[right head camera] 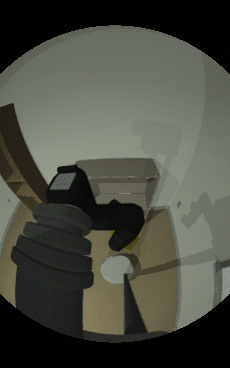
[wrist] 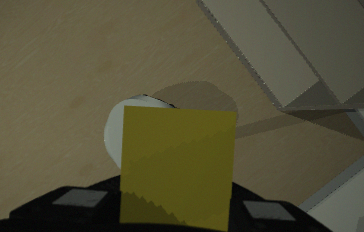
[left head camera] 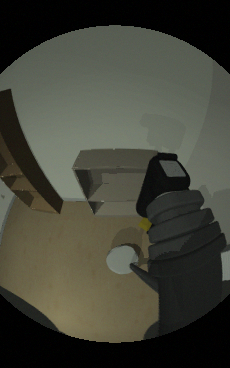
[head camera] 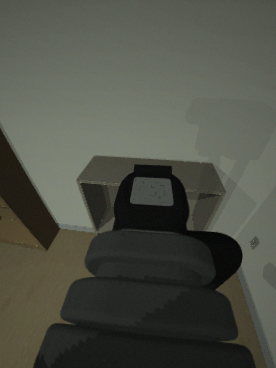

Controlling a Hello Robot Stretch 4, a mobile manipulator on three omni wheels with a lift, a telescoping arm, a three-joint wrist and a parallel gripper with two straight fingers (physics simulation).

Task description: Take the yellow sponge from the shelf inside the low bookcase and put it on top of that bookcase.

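Where they show: gripper, fingertip midpoint: (wrist: pixel 176 189); robot's base, origin of the base link: (right head camera: pixel 117 268) (left head camera: pixel 121 258).
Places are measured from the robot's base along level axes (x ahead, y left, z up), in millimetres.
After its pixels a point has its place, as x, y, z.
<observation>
The yellow sponge (left head camera: pixel 145 224) {195, -43, 1155} (right head camera: pixel 132 243) {166, -108, 1155} (wrist: pixel 177 162) {212, -64, 1156} is held between the two black fingers of my gripper (right head camera: pixel 124 241) {191, -87, 1110} (wrist: pixel 176 189) {191, -87, 1110}, which is shut on it. The gripper points down, with floor behind the sponge in the wrist view. The low grey-brown bookcase (head camera: pixel 115 169) {818, 212, 1033} (left head camera: pixel 112 158) {786, 70, 1033} (right head camera: pixel 117 167) {790, -47, 1033} (wrist: pixel 285 55) {853, -154, 73} stands against the wall. The sponge is in front of the bookcase, outside its compartments and not on its top. In the head view my arm and wrist cover the middle of the bookcase, and the sponge is hidden.
A tall brown shelf unit (head camera: pixel 30 200) {901, 1078, 594} (left head camera: pixel 30 167) {865, 1080, 977} (right head camera: pixel 25 160) {886, 1079, 1209} stands at the left. A round white object (left head camera: pixel 120 260) {-11, 23, 187} (right head camera: pixel 116 269) {-5, 0, 187} (wrist: pixel 114 132) {-96, 103, 186} is low in front of the bookcase. A wall with an outlet (head camera: pixel 254 242) {780, -914, 386} is at the right.
</observation>
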